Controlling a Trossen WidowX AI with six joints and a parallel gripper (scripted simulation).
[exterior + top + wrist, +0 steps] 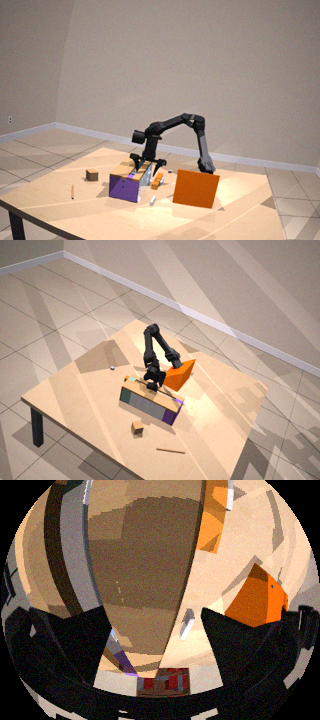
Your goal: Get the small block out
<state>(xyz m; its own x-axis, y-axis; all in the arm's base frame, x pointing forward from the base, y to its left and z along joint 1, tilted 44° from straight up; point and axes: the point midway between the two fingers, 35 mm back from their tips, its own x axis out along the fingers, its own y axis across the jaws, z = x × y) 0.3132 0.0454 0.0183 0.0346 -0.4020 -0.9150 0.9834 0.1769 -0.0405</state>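
Now: the small blue block 4 cm ahead of my gripper tip and 3 cm to the left of it. Round my gripper tip: brown cube (29 cm ahead, 6 cm to the left, 6 cm below); thin stick (30 cm to the left, 27 cm ahead, 9 cm below); box (3 cm below, 3 cm ahead).
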